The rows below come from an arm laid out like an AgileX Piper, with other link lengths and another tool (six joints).
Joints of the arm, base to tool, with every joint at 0 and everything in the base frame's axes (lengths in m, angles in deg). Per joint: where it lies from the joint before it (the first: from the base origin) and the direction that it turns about. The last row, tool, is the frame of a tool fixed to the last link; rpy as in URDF.
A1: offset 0.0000 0.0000 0.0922 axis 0 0 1
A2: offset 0.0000 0.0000 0.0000 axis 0 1 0
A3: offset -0.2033 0.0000 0.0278 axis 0 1 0
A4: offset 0.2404 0.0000 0.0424 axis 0.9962 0 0.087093
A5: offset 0.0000 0.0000 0.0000 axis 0 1 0
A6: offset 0.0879 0.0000 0.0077 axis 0.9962 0 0.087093
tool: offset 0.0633 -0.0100 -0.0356 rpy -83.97 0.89 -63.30
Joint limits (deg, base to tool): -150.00..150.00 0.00..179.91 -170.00..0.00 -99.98..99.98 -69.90..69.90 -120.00..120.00
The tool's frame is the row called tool.
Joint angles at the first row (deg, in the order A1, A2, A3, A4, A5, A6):
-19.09, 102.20, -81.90, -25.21, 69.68, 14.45
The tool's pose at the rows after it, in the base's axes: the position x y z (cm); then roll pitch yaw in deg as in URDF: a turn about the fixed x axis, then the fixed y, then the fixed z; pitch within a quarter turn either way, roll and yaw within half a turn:
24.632, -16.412, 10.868, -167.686, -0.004, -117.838
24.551, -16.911, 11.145, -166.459, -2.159, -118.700
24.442, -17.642, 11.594, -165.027, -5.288, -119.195
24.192, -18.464, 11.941, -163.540, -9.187, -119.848
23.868, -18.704, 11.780, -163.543, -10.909, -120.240
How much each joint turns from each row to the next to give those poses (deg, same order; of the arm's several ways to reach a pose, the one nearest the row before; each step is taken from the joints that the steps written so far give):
0.00, 0.00, 0.00, -4.88, 0.00, 3.12
0.00, 0.00, 0.00, -2.63, 0.00, 1.77
0.00, 0.00, 0.00, -3.68, 0.00, 1.64
0.00, 0.00, 0.66, -4.60, -0.13, 2.24
0.00, 0.00, 1.10, -1.94, 0.00, 1.23

